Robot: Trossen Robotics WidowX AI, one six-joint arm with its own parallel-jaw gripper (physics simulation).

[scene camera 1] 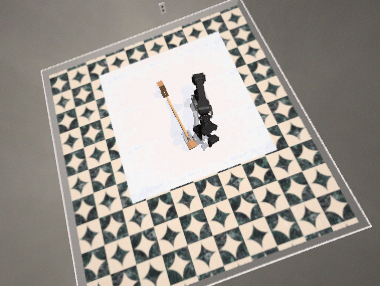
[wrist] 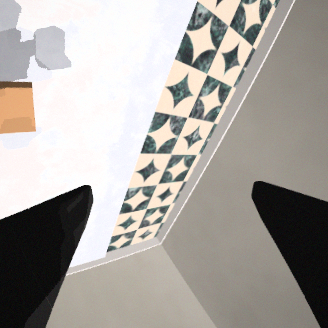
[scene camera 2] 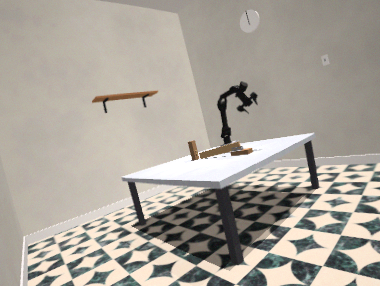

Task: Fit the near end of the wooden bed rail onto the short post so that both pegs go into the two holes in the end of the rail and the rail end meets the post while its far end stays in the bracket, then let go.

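Pixels of known places: gripper, fingertip midpoint: (scene camera 1: pixel 205 143) (wrist: pixel 173 191) (scene camera 2: pixel 253 109); arm's base at its link origin: (scene camera 2: pixel 227 143).
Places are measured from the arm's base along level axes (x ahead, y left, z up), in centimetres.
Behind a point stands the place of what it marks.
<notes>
The wooden rail (scene camera 1: pixel 178 117) {x 23.1, y 10.9, z 0.5 cm} (scene camera 2: pixel 219 150) {x 24.5, y 11.3, z -2.4 cm} runs lengthwise between the upright short post (scene camera 1: pixel 164 90) {x 26.8, y -16.4, z 2.7 cm} (scene camera 2: pixel 193 150) {x 29.7, y -16.7, z 1.2 cm} and a low wooden block (scene camera 1: pixel 192 144) {x 19.6, y 36.4, z -4.4 cm} (scene camera 2: pixel 242 152) {x 24.2, y 34.8, z -6.1 cm} with a grey bracket at the rail's other end. A narrow gap seems to show between rail end and post in the second scene view; the pegs and holes are too small to make out. How the far end sits in the bracket is unclear. My gripper (scene camera 1: pixel 205 141) {x 11.6, y 44.2, z 24.3 cm} (scene camera 2: pixel 252 108) {x 11.6, y 44.2, z 24.3 cm} (wrist: pixel 173 191) {x 11.6, y 44.2, z 24.3 cm} is open and empty, high above the table near the block end. A wooden block (wrist: pixel 17 109) {x 19.8, y 36.7, z -4.4 cm} shows at the wrist view's left edge.
The white table (scene camera 1: pixel 150 175) {x 63.0, y 49.1, z -8.0 cm} (scene camera 2: pixel 175 175) {x 76.3, y 16.9, z -8.0 cm} stands on a patterned tile floor (scene camera 1: pixel 220 217) (scene camera 2: pixel 170 240). A wall shelf (scene camera 2: pixel 125 96) and a round clock (scene camera 2: pixel 249 21) are on the walls behind. Grey shadows fall on the table beside the block in the wrist view.
</notes>
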